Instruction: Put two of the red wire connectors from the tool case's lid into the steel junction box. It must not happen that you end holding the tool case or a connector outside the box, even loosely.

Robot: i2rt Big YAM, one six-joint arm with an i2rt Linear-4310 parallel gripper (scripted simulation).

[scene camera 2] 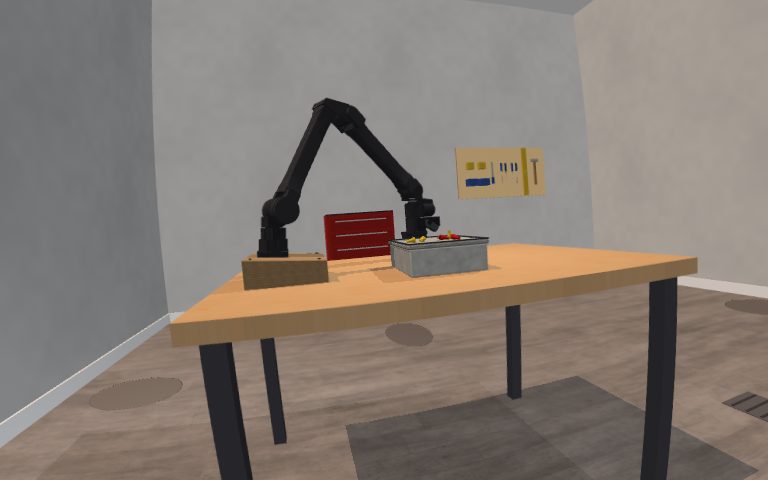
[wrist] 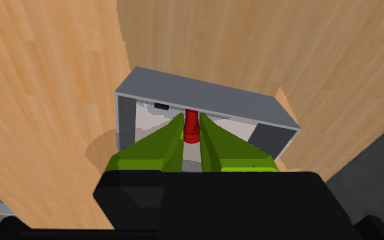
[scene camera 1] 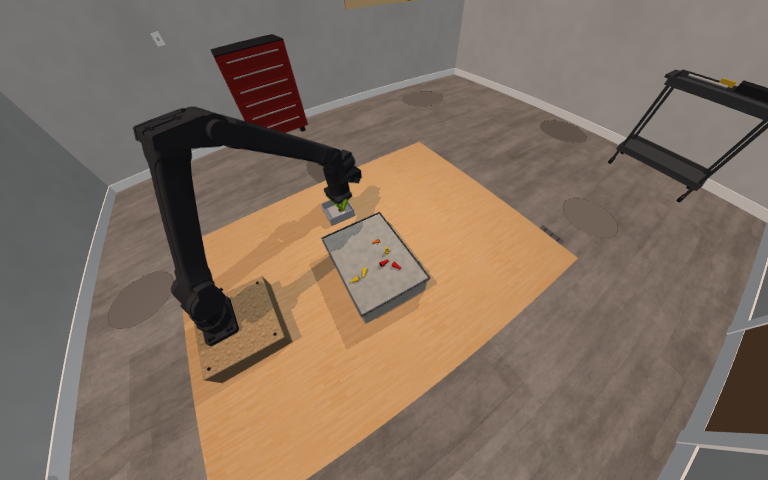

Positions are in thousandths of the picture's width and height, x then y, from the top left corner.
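Labels:
There's a grey tool case (scene camera 2: 568,536) sitting 94 cm from the lens.

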